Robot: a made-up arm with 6 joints. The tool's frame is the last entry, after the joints. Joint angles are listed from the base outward. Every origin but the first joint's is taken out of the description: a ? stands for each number. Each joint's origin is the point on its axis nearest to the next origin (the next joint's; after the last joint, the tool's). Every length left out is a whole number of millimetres.
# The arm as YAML. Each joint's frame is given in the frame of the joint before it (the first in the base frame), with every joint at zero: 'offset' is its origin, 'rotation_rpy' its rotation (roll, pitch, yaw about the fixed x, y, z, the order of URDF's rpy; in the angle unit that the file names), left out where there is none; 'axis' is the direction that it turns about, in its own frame. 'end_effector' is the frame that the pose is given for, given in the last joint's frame.
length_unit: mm
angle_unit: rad
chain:
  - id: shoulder
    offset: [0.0, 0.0, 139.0]
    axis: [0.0, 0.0, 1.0]
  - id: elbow
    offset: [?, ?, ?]
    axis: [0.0, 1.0, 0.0]
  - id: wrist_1
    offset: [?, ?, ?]
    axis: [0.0, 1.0, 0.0]
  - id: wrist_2
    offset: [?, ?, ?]
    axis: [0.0, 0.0, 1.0]
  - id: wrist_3
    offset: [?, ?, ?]
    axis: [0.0, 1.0, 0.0]
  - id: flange
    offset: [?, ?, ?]
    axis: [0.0, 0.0, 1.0]
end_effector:
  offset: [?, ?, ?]
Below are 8 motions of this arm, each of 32 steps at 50 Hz.
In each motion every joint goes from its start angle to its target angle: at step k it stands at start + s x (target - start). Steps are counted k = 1, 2, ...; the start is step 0. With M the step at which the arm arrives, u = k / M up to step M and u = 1 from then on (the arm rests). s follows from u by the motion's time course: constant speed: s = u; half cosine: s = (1 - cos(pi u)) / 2; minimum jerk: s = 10 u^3 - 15 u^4 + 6 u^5.
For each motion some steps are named. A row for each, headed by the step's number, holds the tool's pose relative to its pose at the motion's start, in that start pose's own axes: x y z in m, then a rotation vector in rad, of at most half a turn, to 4 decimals.
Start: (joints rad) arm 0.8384 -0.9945 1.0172 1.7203 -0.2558 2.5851
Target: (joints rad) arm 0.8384 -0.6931 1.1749 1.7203 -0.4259 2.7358
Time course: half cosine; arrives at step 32
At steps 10, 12, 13, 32:
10: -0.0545 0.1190 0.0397 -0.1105 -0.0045 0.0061
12: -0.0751 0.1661 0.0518 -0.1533 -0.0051 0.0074
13: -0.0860 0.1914 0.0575 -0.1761 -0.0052 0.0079
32: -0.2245 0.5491 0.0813 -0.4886 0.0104 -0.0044

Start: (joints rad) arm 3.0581 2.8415 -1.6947 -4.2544 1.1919 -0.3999
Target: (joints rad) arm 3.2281 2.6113 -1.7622 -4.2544 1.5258 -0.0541
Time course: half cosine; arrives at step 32
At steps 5, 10, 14, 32:
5: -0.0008 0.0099 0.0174 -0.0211 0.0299 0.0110
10: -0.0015 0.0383 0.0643 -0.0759 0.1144 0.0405
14: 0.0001 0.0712 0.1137 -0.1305 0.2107 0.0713
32: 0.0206 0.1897 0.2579 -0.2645 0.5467 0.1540

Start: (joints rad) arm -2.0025 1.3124 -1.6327 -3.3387 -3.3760 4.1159
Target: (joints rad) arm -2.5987 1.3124 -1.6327 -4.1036 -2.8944 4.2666
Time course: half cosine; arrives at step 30
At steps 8, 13, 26, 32:
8: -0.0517 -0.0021 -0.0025 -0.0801 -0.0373 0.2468
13: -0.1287 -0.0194 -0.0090 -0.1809 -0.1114 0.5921
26: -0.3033 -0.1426 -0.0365 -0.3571 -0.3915 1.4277
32: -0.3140 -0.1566 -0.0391 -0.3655 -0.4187 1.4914

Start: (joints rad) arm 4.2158 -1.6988 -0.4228 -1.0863 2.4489 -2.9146
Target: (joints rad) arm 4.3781 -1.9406 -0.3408 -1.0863 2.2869 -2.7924
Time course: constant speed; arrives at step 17
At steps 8, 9, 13, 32:
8: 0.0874 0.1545 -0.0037 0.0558 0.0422 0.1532
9: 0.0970 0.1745 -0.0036 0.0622 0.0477 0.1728
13: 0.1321 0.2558 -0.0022 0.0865 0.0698 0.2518
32: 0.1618 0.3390 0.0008 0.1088 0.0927 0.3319

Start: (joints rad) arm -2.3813 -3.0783 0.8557 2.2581 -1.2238 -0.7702
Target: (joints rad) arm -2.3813 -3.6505 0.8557 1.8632 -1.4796 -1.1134
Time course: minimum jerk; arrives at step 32
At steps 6, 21, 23, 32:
6: -0.0279 0.0193 -0.0278 -0.0216 -0.0143 -0.0027
21: -0.5009 0.1660 -0.4496 -0.2627 -0.2810 0.0342
23: -0.5621 0.1649 -0.4986 -0.2798 -0.3167 0.0481
32: -0.6615 0.1546 -0.5759 -0.3017 -0.3745 0.0747

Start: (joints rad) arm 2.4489 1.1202 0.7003 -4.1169 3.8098 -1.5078
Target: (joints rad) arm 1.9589 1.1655 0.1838 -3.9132 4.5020 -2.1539
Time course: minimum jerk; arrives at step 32
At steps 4, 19, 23, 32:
4: -0.0091 0.0076 0.0034 -0.0084 0.0120 -0.0078
19: -0.3917 0.2661 0.2191 -0.4478 0.3461 -0.1701
23: -0.5043 0.3144 0.3074 -0.5906 0.3707 -0.1617
32: -0.5866 0.3401 0.3790 -0.6924 0.3647 -0.1419

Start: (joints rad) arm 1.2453 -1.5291 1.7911 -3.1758 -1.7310 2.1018
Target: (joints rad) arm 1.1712 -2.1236 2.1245 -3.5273 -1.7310 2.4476
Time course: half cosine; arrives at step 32
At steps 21, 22, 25, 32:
21: 0.1589 0.2308 0.0195 0.3351 0.1234 0.3412
22: 0.1670 0.2428 0.0236 0.3551 0.1279 0.3616
25: 0.1872 0.2730 0.0357 0.4072 0.1381 0.4145
32: 0.2073 0.3030 0.0503 0.4622 0.1468 0.4701

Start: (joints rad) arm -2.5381 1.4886 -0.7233 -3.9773 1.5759 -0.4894
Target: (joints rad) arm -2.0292 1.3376 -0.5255 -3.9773 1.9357 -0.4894
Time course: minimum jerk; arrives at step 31
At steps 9, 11, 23, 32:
9: 0.0314 -0.0386 0.0834 -0.0915 0.0520 0.0392
11: 0.0516 -0.0586 0.1354 -0.1485 0.0835 0.0618
23: 0.2081 -0.1209 0.5040 -0.5632 0.2946 0.1909
32: 0.2370 -0.1180 0.5672 -0.6382 0.3293 0.2080

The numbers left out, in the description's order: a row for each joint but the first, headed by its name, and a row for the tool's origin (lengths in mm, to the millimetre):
elbow: 0.0 52.0 0.0
wrist_1: 0.0 0.0 755.0
wrist_2: 0.0 0.0 843.0
wrist_3: 0.0 0.0 0.0
flange: 0.0 0.0 179.0
tool: 0.0 0.0 0.0

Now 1 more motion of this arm.
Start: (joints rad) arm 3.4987 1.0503 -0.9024 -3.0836 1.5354 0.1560
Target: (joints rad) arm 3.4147 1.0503 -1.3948 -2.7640 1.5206 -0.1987
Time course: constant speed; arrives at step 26
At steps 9, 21, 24, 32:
9: 0.0495 0.0174 0.1391 -0.0647 0.1714 -0.1019
21: 0.1467 0.0237 0.3071 -0.1785 0.3814 -0.1972
24: 0.1759 0.0225 0.3452 -0.2111 0.4296 -0.2134
32: 0.1963 0.0212 0.3696 -0.2336 0.4607 -0.2225

